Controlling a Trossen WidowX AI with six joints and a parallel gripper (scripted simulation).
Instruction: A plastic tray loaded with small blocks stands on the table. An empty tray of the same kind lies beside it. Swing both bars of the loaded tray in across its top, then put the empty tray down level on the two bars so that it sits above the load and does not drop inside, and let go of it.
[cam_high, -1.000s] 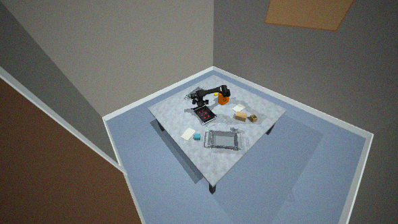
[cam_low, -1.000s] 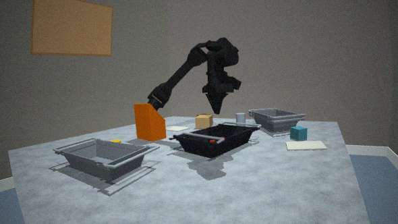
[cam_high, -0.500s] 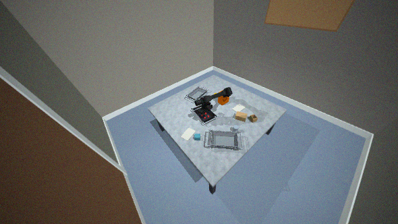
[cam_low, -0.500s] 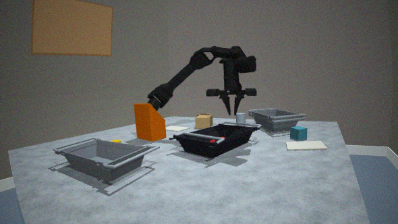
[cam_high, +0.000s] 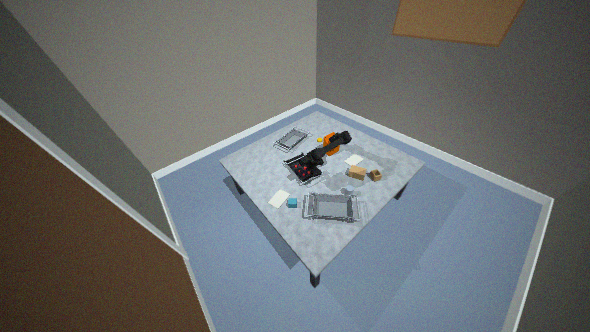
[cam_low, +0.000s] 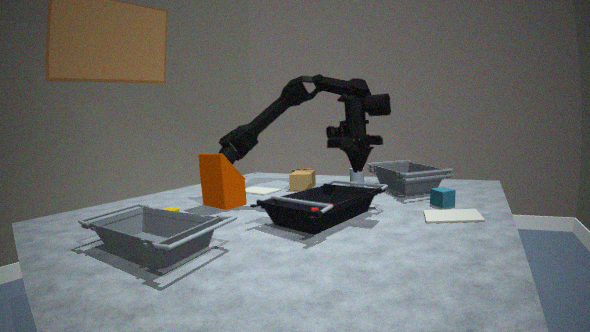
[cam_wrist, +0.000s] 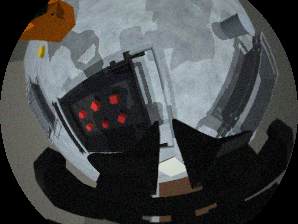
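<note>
The grey tray lies 53 cm to the right of my gripper tip, 21 cm behind it and 5 cm below it. Round my gripper tip: box 41 cm behind, 29 cm to the left, 8 cm below; then yellow disc 42 cm behind, 36 cm to the right, 9 cm below; then teal cube 24 cm ahead, 7 cm to the left, 7 cm below.
</note>
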